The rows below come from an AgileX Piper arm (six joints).
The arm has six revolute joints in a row. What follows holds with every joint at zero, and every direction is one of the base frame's.
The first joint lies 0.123 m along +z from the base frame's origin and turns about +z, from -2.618 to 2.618 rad.
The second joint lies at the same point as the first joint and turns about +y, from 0 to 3.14 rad.
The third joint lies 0.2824 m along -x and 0.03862 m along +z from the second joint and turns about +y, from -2.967 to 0 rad.
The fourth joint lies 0.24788 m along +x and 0.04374 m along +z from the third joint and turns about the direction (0.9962, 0, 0.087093), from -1.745 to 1.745 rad.
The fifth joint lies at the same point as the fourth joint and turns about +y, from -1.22 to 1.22 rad.
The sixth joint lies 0.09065 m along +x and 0.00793 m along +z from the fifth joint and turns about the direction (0.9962, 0, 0.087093), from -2.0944 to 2.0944 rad.
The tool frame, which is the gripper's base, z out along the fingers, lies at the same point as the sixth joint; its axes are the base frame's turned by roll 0, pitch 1.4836 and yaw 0 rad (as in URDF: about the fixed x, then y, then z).
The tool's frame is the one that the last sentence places.
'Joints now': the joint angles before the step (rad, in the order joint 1, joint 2, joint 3, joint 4, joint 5, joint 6). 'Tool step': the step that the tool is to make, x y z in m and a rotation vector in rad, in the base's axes. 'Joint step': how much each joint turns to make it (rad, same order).
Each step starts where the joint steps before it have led.
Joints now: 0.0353, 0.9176, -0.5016, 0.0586, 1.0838, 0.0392
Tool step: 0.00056, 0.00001, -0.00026, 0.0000, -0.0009, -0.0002
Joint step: 0.0000, 0.0026, 0.0000, 0.0000, -0.0035, 0.0000
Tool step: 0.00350, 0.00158, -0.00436, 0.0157, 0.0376, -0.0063
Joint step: 0.0001, 0.0370, 0.0000, 0.0181, 0.0000, 0.0002
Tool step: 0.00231, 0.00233, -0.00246, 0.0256, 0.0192, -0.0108
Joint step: -0.0001, 0.0218, 0.0000, 0.0284, -0.0035, -0.0001
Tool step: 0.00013, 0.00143, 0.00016, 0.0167, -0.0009, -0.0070
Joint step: -0.0001, -0.0001, 0.0001, 0.0181, -0.0015, -0.0001
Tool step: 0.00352, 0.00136, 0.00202, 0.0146, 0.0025, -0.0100
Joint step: 0.0001, 0.0140, -0.0146, 0.0152, 0.0021, 0.0046
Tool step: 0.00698, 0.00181, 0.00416, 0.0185, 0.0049, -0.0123
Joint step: 0.0001, 0.0271, -0.0303, 0.0191, 0.0067, 0.0061
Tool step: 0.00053, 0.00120, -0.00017, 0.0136, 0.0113, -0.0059
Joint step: -0.0002, 0.0068, -0.0025, 0.0146, 0.0064, 0.0012
